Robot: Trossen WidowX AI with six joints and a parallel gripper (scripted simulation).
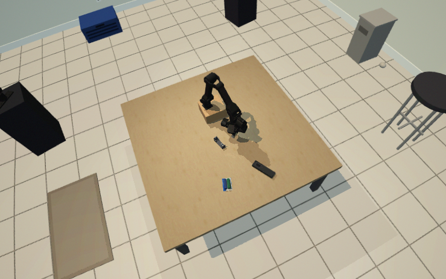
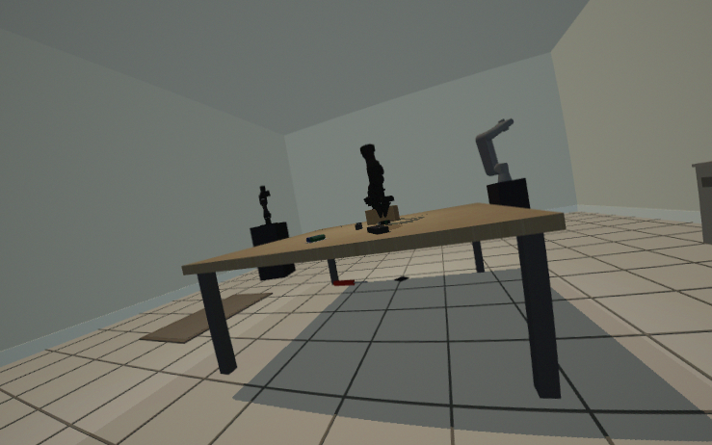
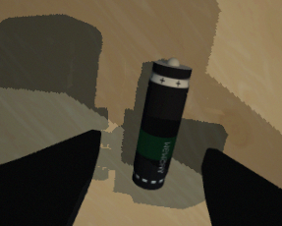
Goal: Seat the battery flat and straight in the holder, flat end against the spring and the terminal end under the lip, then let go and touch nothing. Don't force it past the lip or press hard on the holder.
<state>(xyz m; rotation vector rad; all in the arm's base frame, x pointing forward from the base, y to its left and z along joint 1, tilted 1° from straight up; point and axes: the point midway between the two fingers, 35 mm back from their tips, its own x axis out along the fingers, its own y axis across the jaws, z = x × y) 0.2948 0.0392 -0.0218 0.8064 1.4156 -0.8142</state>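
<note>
Now: the battery 3 cm below my gripper tip. Also, from my gripper tip: black remote-like bar (35 cm ahead, 2 cm to the right, 2 cm below).
</note>
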